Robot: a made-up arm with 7 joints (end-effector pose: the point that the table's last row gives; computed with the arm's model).
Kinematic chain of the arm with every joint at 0, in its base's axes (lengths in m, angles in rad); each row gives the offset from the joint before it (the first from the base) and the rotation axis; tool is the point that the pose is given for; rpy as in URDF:
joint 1: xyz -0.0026 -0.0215 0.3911 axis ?
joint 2: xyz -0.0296 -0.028 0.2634 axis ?
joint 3: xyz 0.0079 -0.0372 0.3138 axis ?
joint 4: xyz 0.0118 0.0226 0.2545 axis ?
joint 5: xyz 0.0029 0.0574 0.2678 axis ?
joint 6: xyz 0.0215 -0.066 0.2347 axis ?
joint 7: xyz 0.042 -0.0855 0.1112 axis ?
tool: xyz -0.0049 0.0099 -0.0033 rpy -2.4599 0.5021 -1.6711
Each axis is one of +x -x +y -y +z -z.
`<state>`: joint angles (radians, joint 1 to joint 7).
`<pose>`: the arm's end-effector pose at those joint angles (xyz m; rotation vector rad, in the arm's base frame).
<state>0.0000 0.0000 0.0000 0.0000 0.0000 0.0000 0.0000</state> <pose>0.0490 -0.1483 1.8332 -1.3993 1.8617 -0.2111</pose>
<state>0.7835 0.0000 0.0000 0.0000 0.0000 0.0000 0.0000</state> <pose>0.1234 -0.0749 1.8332 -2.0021 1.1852 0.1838</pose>
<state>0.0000 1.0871 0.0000 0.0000 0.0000 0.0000 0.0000</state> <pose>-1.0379 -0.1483 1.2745 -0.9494 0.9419 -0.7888</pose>
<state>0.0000 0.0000 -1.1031 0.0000 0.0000 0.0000 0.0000</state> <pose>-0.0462 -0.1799 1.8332 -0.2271 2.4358 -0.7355</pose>
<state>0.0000 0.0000 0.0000 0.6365 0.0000 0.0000 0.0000</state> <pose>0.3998 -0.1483 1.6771 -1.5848 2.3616 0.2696</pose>
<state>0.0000 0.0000 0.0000 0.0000 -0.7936 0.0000 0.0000</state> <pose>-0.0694 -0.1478 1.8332 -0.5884 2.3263 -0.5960</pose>
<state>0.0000 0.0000 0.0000 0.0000 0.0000 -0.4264 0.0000</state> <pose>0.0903 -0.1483 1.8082 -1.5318 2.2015 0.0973</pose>
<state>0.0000 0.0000 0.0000 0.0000 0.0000 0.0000 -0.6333</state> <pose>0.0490 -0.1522 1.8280 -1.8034 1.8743 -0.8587</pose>
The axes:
joint 1: +z
joint 2: -y
joint 3: +z
joint 4: +y
joint 5: +z
joint 6: -y
joint 7: +x

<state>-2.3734 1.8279 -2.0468 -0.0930 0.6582 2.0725 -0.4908</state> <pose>0.7290 0.7065 0.3240 -0.6713 1.7447 0.9517</pose>
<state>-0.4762 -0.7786 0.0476 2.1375 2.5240 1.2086 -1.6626</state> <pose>0.3814 -0.0772 0.4608 -0.0064 2.3434 1.1552</pose>
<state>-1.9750 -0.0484 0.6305 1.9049 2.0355 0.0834 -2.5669</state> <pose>0.2565 -0.4791 0.8866 -1.4189 1.6294 -1.0597</pose>
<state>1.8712 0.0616 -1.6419 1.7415 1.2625 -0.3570 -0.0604</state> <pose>0.5932 0.2104 0.9637 1.4833 -0.7252 -2.2404</pose>
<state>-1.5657 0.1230 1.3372 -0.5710 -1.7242 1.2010 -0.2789</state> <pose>-0.4280 0.3709 1.5995 0.9749 1.2707 -2.3561</pose>
